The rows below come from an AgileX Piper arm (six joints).
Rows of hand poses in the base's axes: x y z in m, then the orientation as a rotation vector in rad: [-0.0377, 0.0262, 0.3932, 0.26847, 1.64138, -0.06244]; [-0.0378, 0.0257, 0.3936, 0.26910, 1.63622, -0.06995]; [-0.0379, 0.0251, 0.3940, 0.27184, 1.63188, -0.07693]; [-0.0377, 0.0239, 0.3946, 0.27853, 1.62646, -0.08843]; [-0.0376, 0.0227, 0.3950, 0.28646, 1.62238, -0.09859]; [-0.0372, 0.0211, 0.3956, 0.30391, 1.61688, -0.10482]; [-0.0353, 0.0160, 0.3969, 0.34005, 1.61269, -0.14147]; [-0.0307, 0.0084, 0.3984, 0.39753, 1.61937, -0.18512]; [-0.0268, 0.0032, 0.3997, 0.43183, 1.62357, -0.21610]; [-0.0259, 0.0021, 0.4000, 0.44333, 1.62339, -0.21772]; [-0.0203, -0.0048, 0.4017, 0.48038, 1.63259, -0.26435]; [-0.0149, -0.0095, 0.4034, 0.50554, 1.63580, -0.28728]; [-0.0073, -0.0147, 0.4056, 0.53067, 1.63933, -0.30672]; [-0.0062, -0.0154, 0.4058, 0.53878, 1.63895, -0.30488]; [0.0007, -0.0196, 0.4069, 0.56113, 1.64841, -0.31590]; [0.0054, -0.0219, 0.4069, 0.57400, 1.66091, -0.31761]
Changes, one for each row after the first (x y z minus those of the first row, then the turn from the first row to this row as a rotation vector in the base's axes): [-0.0001, -0.0005, 0.0004, -0.00492, -0.00416, -0.00538]; [-0.0002, -0.0011, 0.0008, -0.00815, -0.00748, -0.01175]; [0.0000, -0.0023, 0.0014, -0.01197, -0.01112, -0.02351]; [0.0001, -0.0035, 0.0018, -0.01406, -0.01350, -0.03516]; [0.0005, -0.0051, 0.0024, -0.00790, -0.01732, -0.05079]; [0.0024, -0.0102, 0.0037, -0.00976, -0.01459, -0.09672]; [0.0070, -0.0178, 0.0052, -0.00195, 0.00196, -0.15940]; [0.0109, -0.0230, 0.0065, -0.00034, 0.01338, -0.19956]; [0.0118, -0.0241, 0.0068, 0.00567, 0.01437, -0.20796]; [0.0174, -0.0310, 0.0085, -0.00044, 0.03412, -0.25841]; [0.0228, -0.0357, 0.0102, 0.00077, 0.04349, -0.28773]; [0.0304, -0.0409, 0.0124, 0.00423, 0.05281, -0.31484]; [0.0315, -0.0416, 0.0126, 0.01033, 0.05294, -0.31897]; [0.0384, -0.0458, 0.0137, 0.01792, 0.06649, -0.33843]; [0.0431, -0.0481, 0.0137, 0.02581, 0.08039, -0.34588]
